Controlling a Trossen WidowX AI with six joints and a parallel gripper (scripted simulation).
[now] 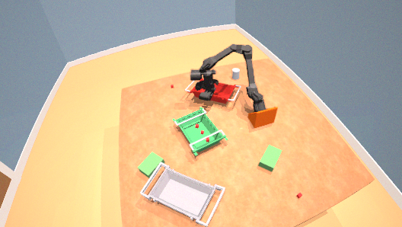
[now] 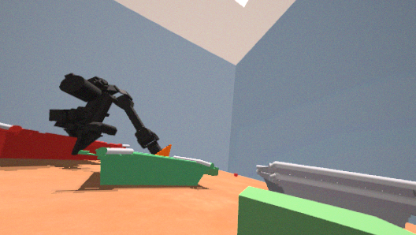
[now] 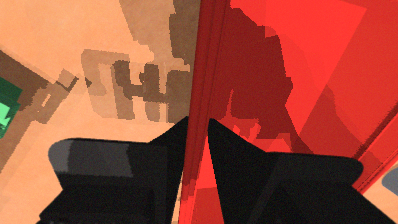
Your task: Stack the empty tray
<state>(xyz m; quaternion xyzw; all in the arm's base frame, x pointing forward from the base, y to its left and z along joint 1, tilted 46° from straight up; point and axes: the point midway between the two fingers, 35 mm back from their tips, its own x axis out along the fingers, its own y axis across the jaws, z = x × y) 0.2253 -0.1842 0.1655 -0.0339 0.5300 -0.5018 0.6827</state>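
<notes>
The red tray lies 5 cm behind my gripper tip, 6 cm to the right of it and 2 cm above it.
</notes>
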